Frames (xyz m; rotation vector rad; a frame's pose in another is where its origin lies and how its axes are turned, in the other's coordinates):
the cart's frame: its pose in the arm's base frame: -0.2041 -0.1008 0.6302 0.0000 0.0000 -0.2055
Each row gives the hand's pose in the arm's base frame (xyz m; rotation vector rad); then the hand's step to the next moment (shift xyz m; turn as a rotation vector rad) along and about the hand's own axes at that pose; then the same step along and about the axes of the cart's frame.
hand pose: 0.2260 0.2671 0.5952 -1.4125 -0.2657 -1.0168
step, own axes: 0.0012 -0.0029 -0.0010 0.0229 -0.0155 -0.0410
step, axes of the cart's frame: -0.0015 -0.0013 0.0026 -0.0051 -0.0457 0.0181
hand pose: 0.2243 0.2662 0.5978 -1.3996 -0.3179 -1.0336
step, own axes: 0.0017 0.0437 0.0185 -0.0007 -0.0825 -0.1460
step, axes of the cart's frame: 0.0377 0.0171 -0.0233 -0.0902 -0.1397 0.0222
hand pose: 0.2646 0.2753 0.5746 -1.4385 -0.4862 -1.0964
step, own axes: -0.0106 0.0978 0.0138 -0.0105 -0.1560 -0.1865
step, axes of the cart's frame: 0.0789 0.0118 -0.0592 -0.1629 -0.1745 0.0475
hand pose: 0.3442 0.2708 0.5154 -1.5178 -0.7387 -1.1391
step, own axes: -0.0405 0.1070 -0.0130 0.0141 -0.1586 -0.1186
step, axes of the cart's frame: 0.0830 -0.0192 -0.0775 -0.1508 -0.1075 0.0716
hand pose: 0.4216 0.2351 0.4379 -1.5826 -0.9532 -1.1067
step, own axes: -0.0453 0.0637 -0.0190 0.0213 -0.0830 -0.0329
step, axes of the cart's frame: 0.0491 -0.0280 -0.0572 -0.0748 -0.0255 0.0466
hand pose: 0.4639 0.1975 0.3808 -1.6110 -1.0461 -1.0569
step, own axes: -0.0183 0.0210 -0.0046 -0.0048 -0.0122 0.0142
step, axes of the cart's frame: 0.0163 -0.0089 -0.0213 -0.0134 0.0131 -0.0048
